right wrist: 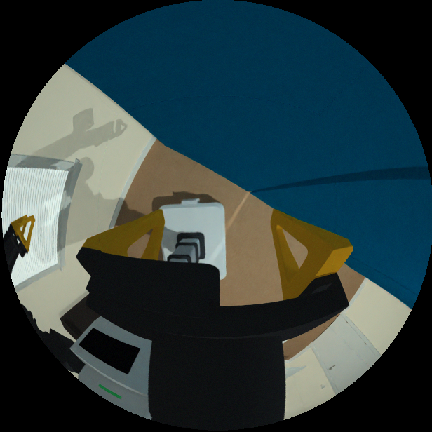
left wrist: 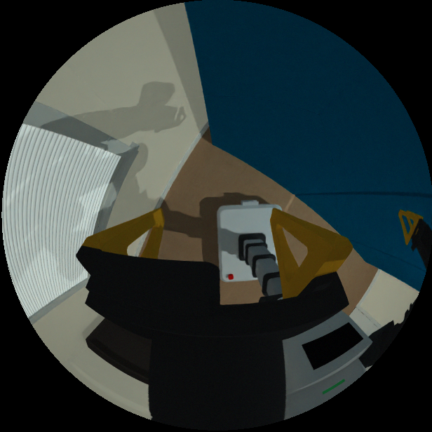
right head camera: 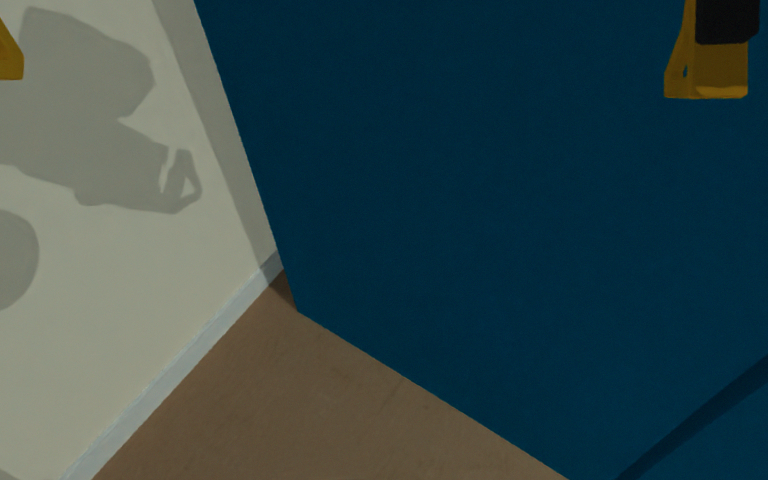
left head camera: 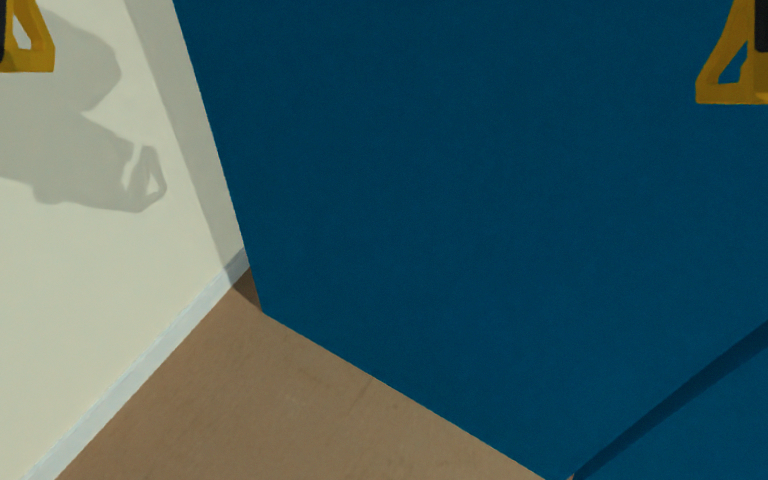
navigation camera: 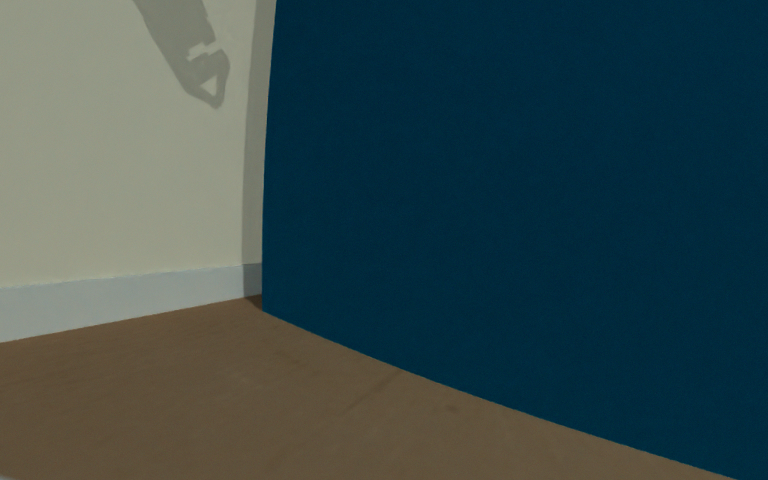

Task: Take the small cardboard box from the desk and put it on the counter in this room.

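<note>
The small cardboard box and the desk do not show in these views. A large blue panelled block stands close in front; its top is out of view, and I cannot tell whether it is the counter. My left gripper is open, with nothing between its fingers. My right gripper is open and empty too. Parts of their yellow fingers show at the top edges of both head views. Both grippers hang above floor level, apart from the blue block.
A cream wall with a pale skirting board meets the blue block's left side at the brown floor. A ribbed white panel is at the left. My pale base shows below.
</note>
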